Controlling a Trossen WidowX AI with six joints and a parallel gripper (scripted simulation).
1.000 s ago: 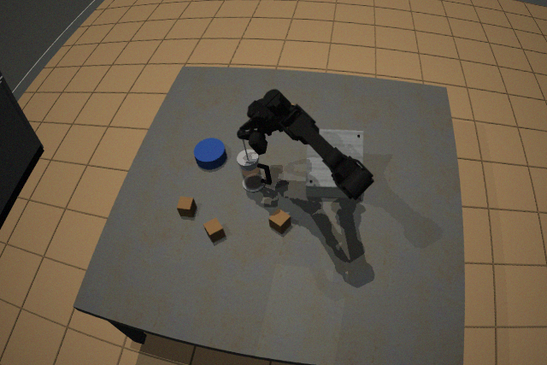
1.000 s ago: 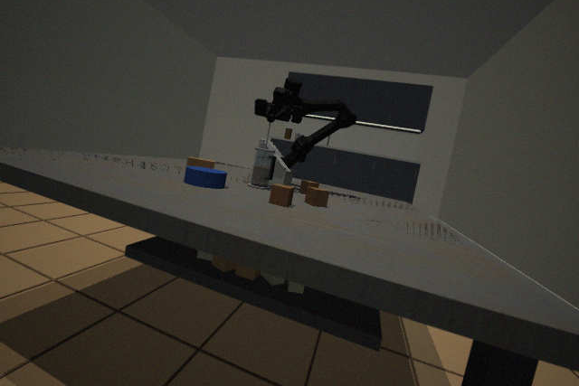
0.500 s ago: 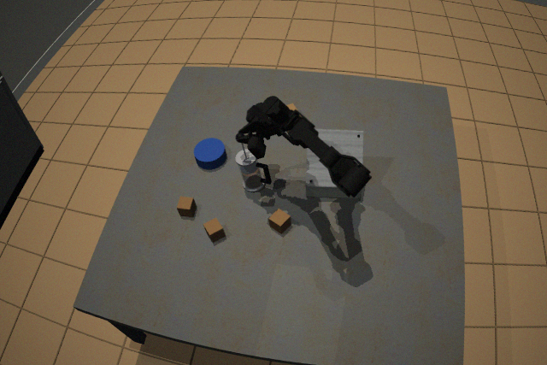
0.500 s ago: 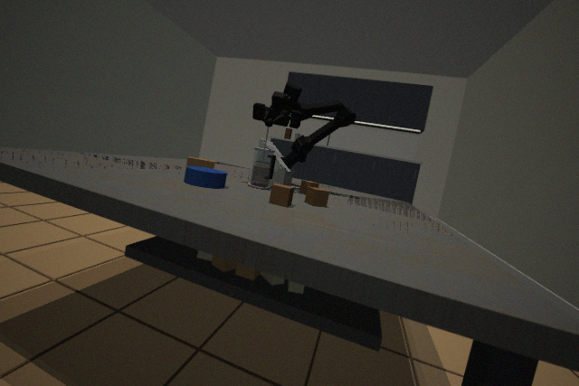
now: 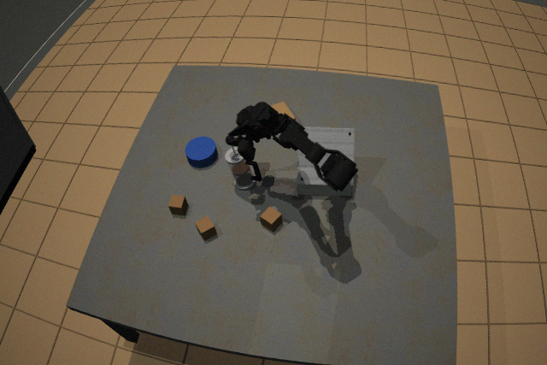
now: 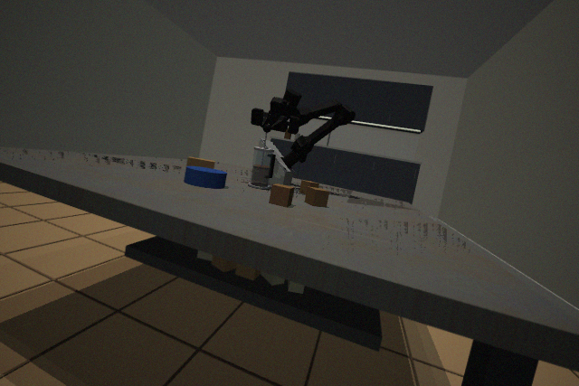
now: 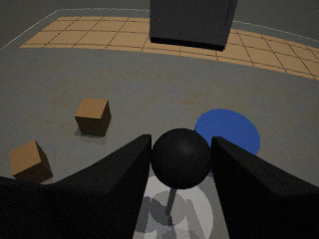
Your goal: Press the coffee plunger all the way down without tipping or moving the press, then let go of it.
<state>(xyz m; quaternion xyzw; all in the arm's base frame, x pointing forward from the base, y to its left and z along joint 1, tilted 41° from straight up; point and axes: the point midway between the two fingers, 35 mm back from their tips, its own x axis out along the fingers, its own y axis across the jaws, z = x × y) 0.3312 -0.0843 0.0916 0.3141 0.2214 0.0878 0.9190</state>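
Now: gripper tip 110 mm above the glass coffee press and 40 mm past it. Round my gripper tip: blue disc 190 mm below, 150 mm ahead, 110 mm to the right.
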